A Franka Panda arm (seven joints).
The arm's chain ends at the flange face. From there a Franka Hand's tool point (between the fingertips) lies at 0.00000 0.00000 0.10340 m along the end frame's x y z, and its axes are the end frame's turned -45 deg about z.
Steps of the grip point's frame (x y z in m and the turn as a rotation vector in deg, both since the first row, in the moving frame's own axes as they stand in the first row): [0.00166 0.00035 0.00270 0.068 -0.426 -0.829]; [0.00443 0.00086 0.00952 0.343 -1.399 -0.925]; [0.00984 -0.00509 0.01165 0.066 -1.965 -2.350]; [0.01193 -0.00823 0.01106 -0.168 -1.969 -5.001]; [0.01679 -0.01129 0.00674 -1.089 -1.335 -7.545]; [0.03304 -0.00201 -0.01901 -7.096 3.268 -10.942]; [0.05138 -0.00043 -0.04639 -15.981 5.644 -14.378]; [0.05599 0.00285 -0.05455 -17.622 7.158 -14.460]
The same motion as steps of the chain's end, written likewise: [0.00205 -0.00139 0.00270 -0.253 -0.349 -0.829]; [0.00595 -0.00389 0.00955 -0.747 -1.232 -0.925]; [0.00590 -0.01303 0.01171 -1.343 -1.436 -2.350]; [0.00479 -0.01708 0.01112 -1.511 -1.273 -5.001]; [0.00400 -0.02296 0.00679 -1.714 -0.174 -7.545]; [0.00837 -0.02837 -0.01805 -2.707 7.328 -10.942]; [0.00748 -0.04608 -0.04192 -7.309 15.291 -14.378]; [0.00923 -0.04661 -0.04893 -7.399 17.522 -14.460]
